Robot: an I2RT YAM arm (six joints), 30 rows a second.
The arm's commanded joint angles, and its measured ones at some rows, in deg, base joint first. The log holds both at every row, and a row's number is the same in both.
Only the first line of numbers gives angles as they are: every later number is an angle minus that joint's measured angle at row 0.
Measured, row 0:
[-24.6, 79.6, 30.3, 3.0, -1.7, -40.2]
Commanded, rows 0 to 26:
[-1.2, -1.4, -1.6, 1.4, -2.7, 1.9]
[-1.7, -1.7, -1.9, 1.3, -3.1, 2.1]
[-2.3, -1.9, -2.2, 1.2, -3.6, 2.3]
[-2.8, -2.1, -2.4, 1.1, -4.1, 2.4]
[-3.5, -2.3, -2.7, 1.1, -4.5, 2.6]
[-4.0, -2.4, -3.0, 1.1, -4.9, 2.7]
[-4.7, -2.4, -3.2, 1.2, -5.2, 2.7]
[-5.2, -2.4, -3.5, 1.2, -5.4, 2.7]
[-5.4, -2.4, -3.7, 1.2, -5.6, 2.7]
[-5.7, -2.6, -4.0, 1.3, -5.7, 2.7]
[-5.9, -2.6, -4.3, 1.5, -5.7, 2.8]
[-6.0, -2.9, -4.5, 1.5, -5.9, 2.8]
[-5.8, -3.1, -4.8, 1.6, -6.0, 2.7]
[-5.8, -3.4, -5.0, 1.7, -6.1, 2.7]
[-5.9, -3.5, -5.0, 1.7, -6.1, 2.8]
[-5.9, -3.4, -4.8, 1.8, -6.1, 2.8]
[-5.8, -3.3, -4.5, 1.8, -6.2, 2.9]
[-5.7, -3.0, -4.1, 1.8, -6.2, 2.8]
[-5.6, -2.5, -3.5, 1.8, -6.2, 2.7]
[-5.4, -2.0, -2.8, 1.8, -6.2, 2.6]
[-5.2, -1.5, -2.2, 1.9, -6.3, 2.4]
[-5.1, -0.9, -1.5, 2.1, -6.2, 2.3]
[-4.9, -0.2, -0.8, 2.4, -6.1, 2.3]
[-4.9, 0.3, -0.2, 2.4, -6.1, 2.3]
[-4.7, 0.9, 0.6, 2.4, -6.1, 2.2]
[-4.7, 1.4, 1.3, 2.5, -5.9, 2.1]
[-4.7, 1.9, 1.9, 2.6, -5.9, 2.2]
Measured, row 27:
[-5.2, 0.8, -0.5, 0.5, -5.0, 1.6]
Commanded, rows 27 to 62:
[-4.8, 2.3, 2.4, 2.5, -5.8, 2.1]
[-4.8, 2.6, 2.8, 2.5, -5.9, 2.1]
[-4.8, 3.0, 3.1, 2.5, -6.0, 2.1]
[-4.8, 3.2, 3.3, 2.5, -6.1, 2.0]
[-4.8, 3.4, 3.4, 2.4, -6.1, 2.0]
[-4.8, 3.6, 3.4, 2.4, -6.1, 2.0]
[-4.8, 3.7, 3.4, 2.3, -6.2, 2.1]
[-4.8, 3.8, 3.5, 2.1, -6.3, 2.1]
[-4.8, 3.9, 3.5, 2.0, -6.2, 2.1]
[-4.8, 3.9, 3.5, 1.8, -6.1, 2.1]
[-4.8, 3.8, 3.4, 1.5, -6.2, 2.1]
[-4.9, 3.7, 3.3, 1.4, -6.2, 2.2]
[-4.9, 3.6, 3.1, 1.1, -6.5, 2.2]
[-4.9, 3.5, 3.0, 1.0, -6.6, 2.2]
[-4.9, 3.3, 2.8, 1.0, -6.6, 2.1]
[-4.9, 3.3, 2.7, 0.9, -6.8, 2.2]
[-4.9, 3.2, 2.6, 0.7, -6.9, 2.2]
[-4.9, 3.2, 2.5, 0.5, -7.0, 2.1]
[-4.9, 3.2, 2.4, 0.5, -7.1, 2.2]
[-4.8, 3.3, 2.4, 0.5, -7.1, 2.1]
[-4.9, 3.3, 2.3, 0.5, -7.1, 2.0]
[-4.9, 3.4, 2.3, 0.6, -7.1, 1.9]
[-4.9, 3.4, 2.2, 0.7, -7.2, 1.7]
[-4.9, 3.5, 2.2, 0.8, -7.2, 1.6]
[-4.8, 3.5, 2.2, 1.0, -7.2, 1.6]
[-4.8, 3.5, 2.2, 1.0, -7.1, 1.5]
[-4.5, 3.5, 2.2, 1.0, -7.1, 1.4]
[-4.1, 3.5, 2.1, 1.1, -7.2, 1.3]
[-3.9, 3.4, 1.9, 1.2, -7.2, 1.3]
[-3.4, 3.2, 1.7, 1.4, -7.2, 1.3]
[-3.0, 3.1, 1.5, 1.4, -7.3, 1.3]
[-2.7, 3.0, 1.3, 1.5, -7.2, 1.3]
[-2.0, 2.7, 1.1, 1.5, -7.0, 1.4]
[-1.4, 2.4, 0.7, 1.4, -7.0, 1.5]
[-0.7, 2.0, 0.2, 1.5, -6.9, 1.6]
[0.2, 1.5, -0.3, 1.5, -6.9, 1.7]
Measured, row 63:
[-1.6, 3.3, 1.3, 1.0, -5.4, 1.6]
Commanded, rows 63 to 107:
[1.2, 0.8, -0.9, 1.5, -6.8, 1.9]
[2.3, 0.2, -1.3, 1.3, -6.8, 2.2]
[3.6, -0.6, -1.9, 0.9, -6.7, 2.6]
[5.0, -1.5, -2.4, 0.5, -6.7, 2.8]
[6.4, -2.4, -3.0, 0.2, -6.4, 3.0]
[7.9, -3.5, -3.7, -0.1, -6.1, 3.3]
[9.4, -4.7, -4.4, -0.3, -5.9, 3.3]
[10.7, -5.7, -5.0, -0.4, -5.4, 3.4]
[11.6, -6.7, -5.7, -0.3, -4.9, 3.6]
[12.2, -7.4, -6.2, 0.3, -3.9, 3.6]
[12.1, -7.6, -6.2, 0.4, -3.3, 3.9]
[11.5, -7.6, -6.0, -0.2, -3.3, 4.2]
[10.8, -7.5, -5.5, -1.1, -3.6, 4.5]
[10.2, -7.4, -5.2, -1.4, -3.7, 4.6]
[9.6, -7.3, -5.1, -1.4, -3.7, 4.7]
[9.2, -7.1, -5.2, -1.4, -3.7, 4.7]
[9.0, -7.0, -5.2, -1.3, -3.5, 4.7]
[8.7, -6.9, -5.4, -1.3, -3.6, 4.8]
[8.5, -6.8, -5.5, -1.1, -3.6, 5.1]
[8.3, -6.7, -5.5, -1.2, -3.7, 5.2]
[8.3, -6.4, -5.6, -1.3, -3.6, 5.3]
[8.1, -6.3, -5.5, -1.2, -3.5, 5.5]
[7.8, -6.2, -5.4, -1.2, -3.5, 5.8]
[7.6, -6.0, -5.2, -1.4, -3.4, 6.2]
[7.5, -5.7, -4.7, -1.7, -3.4, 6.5]
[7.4, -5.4, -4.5, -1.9, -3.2, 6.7]
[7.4, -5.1, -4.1, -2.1, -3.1, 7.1]
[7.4, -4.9, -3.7, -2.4, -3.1, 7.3]
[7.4, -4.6, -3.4, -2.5, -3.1, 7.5]
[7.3, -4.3, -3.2, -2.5, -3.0, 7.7]
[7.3, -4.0, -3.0, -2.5, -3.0, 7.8]
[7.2, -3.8, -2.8, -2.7, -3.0, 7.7]
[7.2, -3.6, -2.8, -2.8, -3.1, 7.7]
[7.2, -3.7, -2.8, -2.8, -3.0, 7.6]
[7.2, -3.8, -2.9, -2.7, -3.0, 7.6]
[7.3, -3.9, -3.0, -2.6, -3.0, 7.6]
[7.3, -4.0, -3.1, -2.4, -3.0, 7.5]
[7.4, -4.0, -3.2, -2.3, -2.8, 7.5]
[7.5, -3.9, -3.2, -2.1, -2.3, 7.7]
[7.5, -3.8, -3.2, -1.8, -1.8, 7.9]
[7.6, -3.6, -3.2, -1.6, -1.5, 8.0]
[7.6, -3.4, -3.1, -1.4, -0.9, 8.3]
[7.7, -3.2, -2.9, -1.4, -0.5, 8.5]
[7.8, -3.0, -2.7, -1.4, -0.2, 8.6]
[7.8, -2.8, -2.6, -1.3, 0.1, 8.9]
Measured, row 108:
[7.6, -3.8, -4.1, -2.5, -2.3, 7.2]
